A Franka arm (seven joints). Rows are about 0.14 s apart.
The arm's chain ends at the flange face. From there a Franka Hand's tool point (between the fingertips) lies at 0.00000 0.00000 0.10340 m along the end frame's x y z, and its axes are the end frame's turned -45 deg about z.
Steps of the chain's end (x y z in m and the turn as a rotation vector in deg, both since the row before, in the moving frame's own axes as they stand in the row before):
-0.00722, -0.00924, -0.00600, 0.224, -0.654, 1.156
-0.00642, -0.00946, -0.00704, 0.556, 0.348, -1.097
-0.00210, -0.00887, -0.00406, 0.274, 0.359, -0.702
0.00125, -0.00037, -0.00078, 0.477, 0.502, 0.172
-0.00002, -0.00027, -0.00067, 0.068, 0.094, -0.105
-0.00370, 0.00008, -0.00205, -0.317, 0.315, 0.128
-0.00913, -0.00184, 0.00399, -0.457, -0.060, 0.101
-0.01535, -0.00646, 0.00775, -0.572, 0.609, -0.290
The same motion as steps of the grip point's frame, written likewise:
0.00089, -0.01276, -0.00601, 0.621, -0.304, 1.156
0.00330, -0.01151, -0.00705, 0.147, 0.639, -1.097
0.00560, -0.00765, -0.00406, -0.060, 0.448, -0.702
0.00239, 0.00066, -0.00079, -0.018, 0.692, 0.172
0.00038, -0.00017, -0.00067, -0.018, 0.115, -0.105
-0.00268, -0.00175, -0.00205, -0.447, -0.001, 0.128
-0.00581, -0.00725, 0.00399, -0.281, -0.366, 0.101
-0.00624, -0.01392, 0.00774, -0.835, 0.026, -0.290

